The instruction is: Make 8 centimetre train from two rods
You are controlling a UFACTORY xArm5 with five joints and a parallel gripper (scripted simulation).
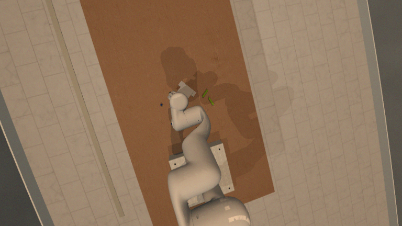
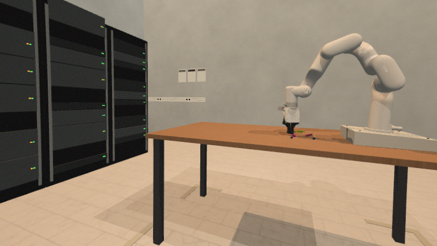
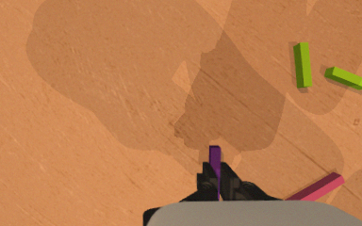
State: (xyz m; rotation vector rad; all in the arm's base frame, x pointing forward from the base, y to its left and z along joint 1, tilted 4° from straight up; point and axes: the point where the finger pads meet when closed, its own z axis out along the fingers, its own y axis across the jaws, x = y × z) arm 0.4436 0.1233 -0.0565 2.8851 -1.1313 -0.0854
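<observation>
My gripper is now 20 mm above the purple rod. From my hand the other things lie so: blue rod (90 mm to the left, 30 mm below, 30 mm behind); then pink rod (100 mm behind, 60 mm to the right, 30 mm below); then magenta rod (30 mm to the left, 30 mm below, 30 mm behind).
</observation>
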